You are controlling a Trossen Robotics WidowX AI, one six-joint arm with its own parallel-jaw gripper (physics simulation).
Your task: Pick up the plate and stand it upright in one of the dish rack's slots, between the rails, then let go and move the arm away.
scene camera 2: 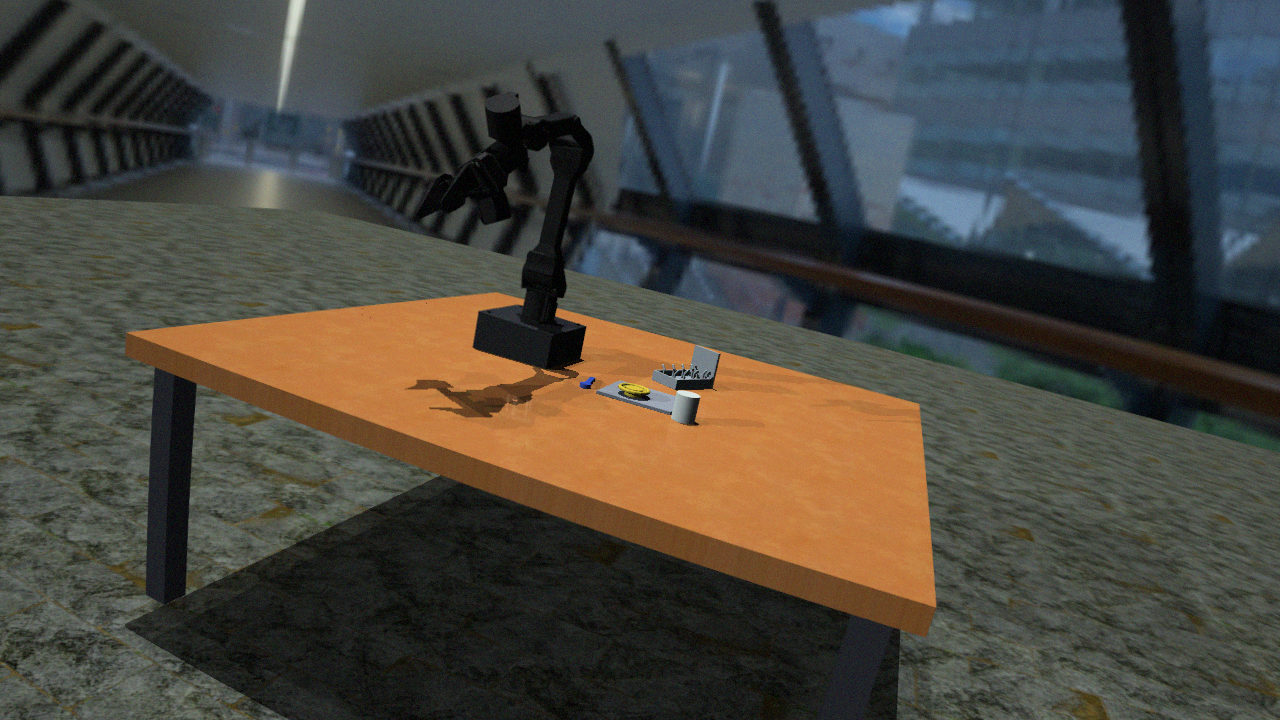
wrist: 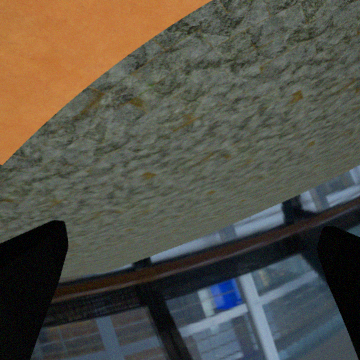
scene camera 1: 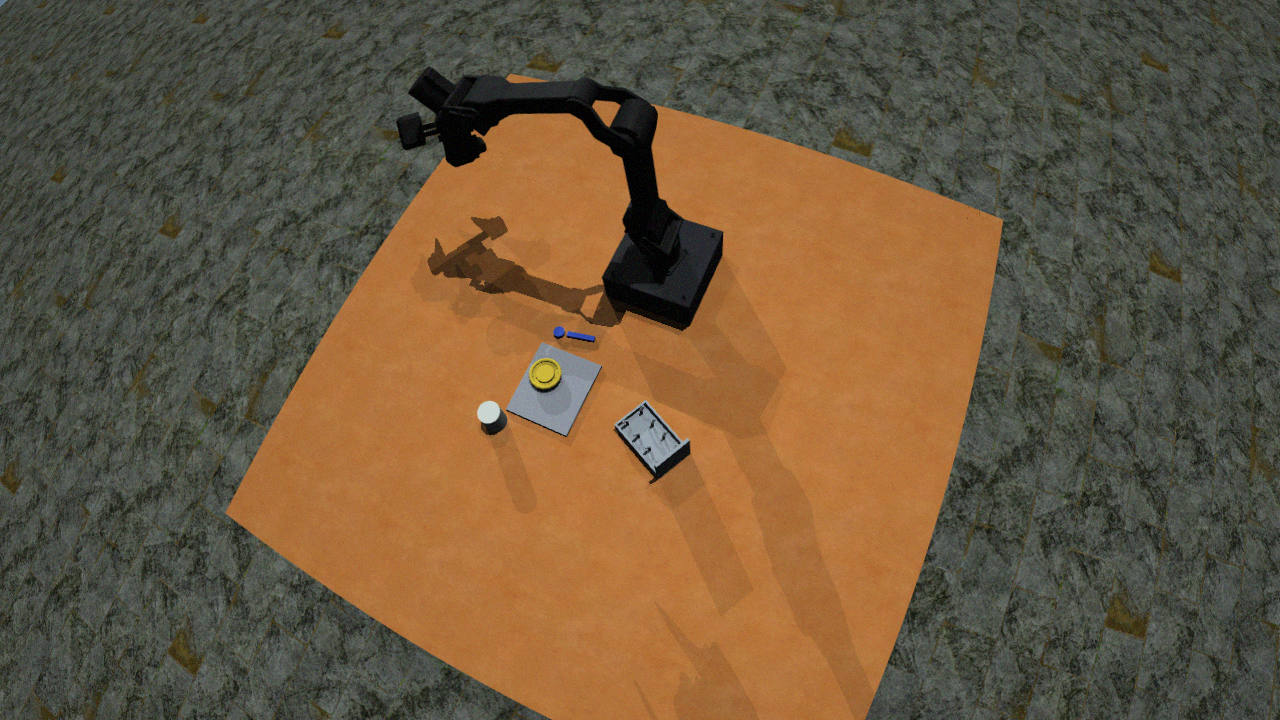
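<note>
The yellow round plate (scene camera 1: pixel 545 374) (scene camera 2: pixel 634 390) lies flat over the grey board (scene camera 1: pixel 565 415) (scene camera 2: pixel 659 402), toward the board's end near the robot. The small grey dish rack (scene camera 1: pixel 673 459) (scene camera 2: pixel 706 362) stands apart from the board, with short upright rails and a taller panel at one end. No plate shows in its slots. My gripper (scene camera 1: pixel 435 141) (scene camera 2: pixel 458 211) (wrist: pixel 197 239) is open and empty, high above the table and well away from plate and rack. The wrist view shows its two fingers wide apart; the plate and rack do not show there.
A white cylinder (scene camera 1: pixel 489 415) (scene camera 2: pixel 685 407) stands beside the board, on the side away from the robot base (scene camera 1: pixel 663 272) (scene camera 2: pixel 529 336). A blue spoon-like object (scene camera 1: pixel 580 336) (scene camera 2: pixel 587 383) lies between board and base. The orange table's edge (wrist: pixel 107 70) crosses the wrist view.
</note>
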